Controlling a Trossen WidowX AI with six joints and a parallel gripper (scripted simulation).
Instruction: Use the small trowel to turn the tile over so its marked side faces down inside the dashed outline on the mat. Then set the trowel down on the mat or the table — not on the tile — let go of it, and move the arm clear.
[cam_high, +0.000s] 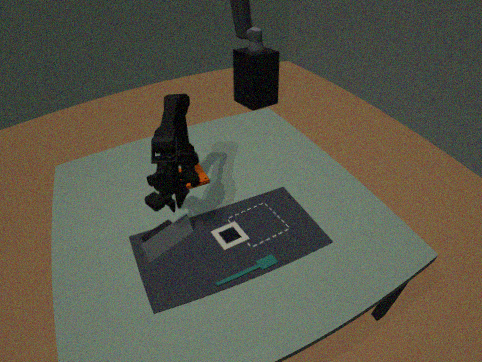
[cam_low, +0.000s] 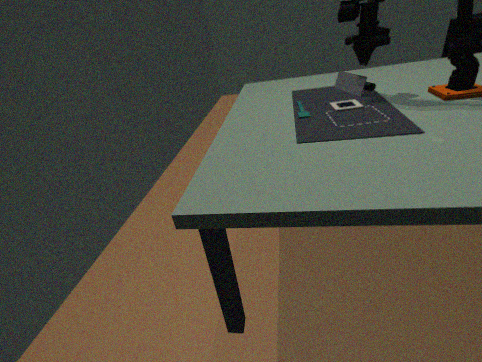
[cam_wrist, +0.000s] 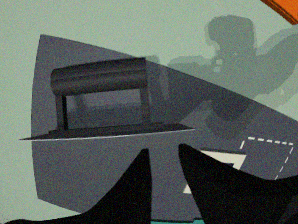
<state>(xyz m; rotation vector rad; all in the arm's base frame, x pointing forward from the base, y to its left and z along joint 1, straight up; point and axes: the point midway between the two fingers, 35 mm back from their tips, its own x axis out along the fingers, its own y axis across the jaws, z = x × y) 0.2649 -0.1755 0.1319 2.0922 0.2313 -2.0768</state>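
My gripper tip is 13 cm to the right of the white tile, 11 cm short of it and 11 cm above it. The rest, counted from my gripper tip: dark mat: 13 cm below, 13 cm ahead, 11 cm to the left; then teal trowel: 27 cm ahead, 11 cm to the left, 11 cm below.
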